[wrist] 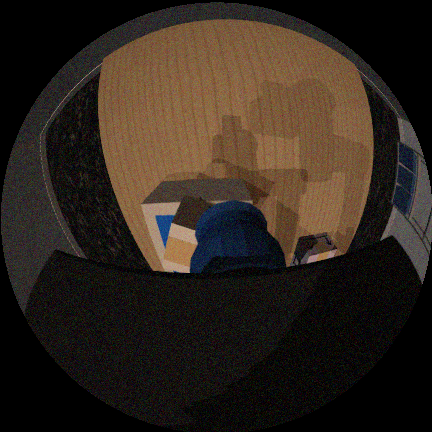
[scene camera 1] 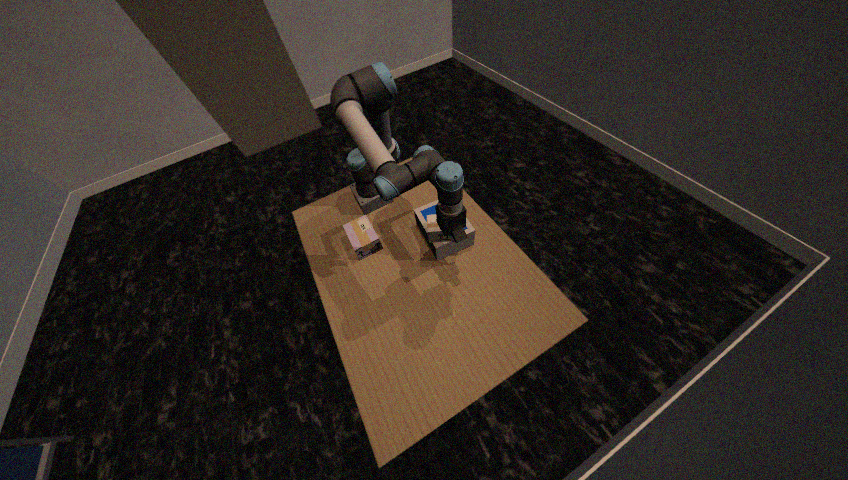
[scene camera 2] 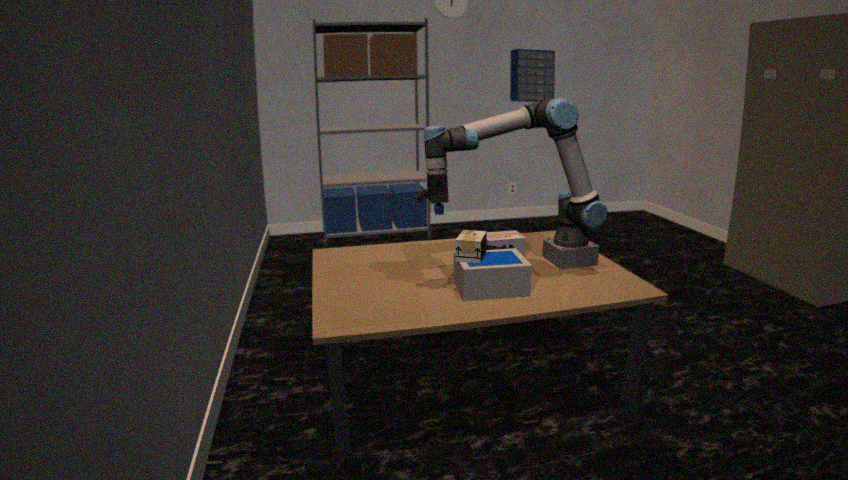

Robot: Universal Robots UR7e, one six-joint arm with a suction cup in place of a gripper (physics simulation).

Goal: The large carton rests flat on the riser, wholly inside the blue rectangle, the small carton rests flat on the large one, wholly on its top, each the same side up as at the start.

Scene:
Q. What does the suction cup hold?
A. Nothing.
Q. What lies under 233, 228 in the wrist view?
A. The suction cup.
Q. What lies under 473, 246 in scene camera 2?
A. A small carton.

